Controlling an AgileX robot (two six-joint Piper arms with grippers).
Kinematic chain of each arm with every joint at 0, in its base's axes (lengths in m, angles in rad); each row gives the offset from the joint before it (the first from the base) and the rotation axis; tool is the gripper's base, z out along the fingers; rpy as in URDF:
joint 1: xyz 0 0 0.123 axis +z
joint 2: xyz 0 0 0 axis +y
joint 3: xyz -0.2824 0 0.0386 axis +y
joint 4: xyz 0.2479 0 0.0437 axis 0.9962 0 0.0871
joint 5: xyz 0 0 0 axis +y
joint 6: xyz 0.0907 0 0.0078 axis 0.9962 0 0.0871
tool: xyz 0 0 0 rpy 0 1.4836 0
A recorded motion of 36 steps. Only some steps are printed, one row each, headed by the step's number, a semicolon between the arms.
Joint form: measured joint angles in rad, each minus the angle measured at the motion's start. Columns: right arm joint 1, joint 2, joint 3, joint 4, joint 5, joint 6; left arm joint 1, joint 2, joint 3, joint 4, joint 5, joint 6.
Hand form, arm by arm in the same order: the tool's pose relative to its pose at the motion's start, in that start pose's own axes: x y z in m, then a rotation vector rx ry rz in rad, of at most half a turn. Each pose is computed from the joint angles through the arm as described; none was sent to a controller.
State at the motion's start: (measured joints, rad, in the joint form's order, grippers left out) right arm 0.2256 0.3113 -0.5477 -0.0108 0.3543 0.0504; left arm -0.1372 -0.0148 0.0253 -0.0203 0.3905 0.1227
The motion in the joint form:
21: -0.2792 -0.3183 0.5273 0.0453 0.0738 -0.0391; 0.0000 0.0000 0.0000 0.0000 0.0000 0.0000
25: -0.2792 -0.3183 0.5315 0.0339 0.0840 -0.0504; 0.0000 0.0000 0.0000 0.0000 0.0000 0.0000
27: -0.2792 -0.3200 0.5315 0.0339 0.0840 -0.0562; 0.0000 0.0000 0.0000 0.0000 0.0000 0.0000
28: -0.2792 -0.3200 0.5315 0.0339 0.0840 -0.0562; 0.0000 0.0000 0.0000 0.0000 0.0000 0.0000
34: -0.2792 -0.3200 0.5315 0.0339 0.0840 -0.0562; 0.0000 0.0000 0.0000 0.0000 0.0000 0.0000
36: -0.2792 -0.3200 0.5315 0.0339 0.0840 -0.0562; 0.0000 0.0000 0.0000 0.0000 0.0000 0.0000
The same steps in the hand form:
21: 0.1617 -0.0189 -0.0108 0.2695 0.2694 0.0518; 0.0000 0.0000 0.0000 0.0000 0.0000 0.0000
25: 0.1640 -0.0193 -0.0111 0.2712 0.2868 0.0317; 0.0000 0.0000 0.0000 0.0000 0.0000 0.0000
27: 0.1639 -0.0193 -0.0112 0.2703 0.2858 0.0258; 0.0000 0.0000 0.0000 0.0000 0.0000 0.0000
28: 0.1639 -0.0193 -0.0112 0.2703 0.2858 0.0258; 0.0000 0.0000 0.0000 0.0000 0.0000 0.0000
34: 0.1639 -0.0193 -0.0112 0.2703 0.2858 0.0258; 0.0000 0.0000 0.0000 0.0000 0.0000 0.0000
36: 0.1639 -0.0193 -0.0112 0.2703 0.2858 0.0258; 0.0000 0.0000 0.0000 0.0000 0.0000 0.0000

